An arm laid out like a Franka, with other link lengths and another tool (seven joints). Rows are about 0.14 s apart.
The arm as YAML. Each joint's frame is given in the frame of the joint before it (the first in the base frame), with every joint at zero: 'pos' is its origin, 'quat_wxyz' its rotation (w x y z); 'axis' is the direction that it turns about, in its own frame. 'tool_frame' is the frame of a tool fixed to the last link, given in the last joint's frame.
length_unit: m
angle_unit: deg
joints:
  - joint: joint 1
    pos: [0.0, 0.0, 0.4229]
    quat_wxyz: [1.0, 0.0, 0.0, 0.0]
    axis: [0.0, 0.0, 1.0]
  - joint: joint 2
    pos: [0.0, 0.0, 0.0]
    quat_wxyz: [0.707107, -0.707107, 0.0, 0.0]
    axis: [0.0, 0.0, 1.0]
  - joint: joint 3
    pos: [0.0, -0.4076, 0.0]
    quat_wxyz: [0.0, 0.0, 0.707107, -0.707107]
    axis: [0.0, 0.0, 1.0]
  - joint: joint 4
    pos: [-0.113, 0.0, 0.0]
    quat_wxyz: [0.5, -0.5, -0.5, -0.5]
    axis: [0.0, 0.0, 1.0]
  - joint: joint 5
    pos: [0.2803, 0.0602, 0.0]
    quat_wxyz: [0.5, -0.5, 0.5, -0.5]
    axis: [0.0, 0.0, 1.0]
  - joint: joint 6
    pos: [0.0, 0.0, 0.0]
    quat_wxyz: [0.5, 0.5, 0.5, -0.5]
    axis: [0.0, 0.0, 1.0]
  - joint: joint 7
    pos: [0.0, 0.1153, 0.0]
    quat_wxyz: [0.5, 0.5, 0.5, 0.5]
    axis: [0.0, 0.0, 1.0]
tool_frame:
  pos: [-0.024, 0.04, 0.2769]
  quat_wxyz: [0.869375, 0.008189, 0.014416, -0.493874]
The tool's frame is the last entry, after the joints.
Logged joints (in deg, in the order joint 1, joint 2, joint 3, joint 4, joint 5, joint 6, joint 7), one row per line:
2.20, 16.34, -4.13, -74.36, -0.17, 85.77, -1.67
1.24, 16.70, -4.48, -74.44, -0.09, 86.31, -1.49
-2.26, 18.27, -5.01, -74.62, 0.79, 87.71, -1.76
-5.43, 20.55, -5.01, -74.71, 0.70, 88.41, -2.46
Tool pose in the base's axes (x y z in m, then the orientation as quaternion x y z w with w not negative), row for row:
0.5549, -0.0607, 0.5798, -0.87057, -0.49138, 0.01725, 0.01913
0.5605, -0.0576, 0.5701, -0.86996, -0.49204, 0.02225, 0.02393
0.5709, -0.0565, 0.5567, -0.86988, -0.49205, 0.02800, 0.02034
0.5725, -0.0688, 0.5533, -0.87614, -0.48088, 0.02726, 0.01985
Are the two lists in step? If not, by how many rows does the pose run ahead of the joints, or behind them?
The pose runs 2 rows behind the joints: the pose in row i belongs to the joints in row i - 2.
